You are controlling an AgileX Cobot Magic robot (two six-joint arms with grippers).
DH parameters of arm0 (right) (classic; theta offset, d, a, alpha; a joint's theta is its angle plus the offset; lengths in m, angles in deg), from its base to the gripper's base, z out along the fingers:
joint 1: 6.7 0.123 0 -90
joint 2: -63.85 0 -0.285 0
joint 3: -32.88 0 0.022 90
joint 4: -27.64 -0.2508 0 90
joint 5: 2.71 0 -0.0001 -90
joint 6: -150.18 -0.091 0 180
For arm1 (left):
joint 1: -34.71 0.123 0 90
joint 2: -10.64 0 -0.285 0
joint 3: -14.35 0 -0.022 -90
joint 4: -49.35 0.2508 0 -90
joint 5: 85.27 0 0.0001 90
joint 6: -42 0.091 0 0
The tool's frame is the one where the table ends.
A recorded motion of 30 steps. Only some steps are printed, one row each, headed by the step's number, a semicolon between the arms.
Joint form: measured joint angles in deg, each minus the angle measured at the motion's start. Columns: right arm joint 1, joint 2, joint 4, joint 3, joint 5, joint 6; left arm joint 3, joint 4, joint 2, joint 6, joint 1, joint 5.
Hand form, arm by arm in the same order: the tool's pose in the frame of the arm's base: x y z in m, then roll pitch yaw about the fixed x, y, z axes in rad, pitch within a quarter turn. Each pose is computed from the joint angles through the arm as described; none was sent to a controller.
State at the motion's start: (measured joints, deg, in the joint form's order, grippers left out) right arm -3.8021 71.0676 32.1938 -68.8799 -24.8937 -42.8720; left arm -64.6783 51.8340 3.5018 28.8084 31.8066 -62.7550
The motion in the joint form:
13: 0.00 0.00 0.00 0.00 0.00 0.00; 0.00 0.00 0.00 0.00 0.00 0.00
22: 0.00 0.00 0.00 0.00 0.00 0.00; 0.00 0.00 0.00 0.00 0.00 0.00
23: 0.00 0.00 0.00 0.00 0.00 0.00; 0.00 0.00 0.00 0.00 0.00 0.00
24: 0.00 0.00 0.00 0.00 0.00 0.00; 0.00 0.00 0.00 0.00 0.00 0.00
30: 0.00 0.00 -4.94 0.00 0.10 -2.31; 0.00 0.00 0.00 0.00 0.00 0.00
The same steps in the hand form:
13: 0.0523 -0.0001 0.1730 2.7143 1.2327 2.7110; 0.0522 -0.0011 0.1679 -2.6438 1.1981 -2.6465
22: 0.0523 -0.0001 0.1730 2.7143 1.2327 2.7110; 0.0522 -0.0011 0.1679 -2.6438 1.1981 -2.6465
23: 0.0523 -0.0001 0.1730 2.7143 1.2327 2.7110; 0.0522 -0.0011 0.1679 -2.6438 1.1981 -2.6465
24: 0.0523 -0.0001 0.1730 2.7143 1.2327 2.7110; 0.0522 -0.0011 0.1679 -2.6438 1.1981 -2.6465
30: 0.0522 0.0029 0.1731 2.4316 1.1621 2.4421; 0.0522 -0.0011 0.1679 -2.6438 1.1981 -2.6465

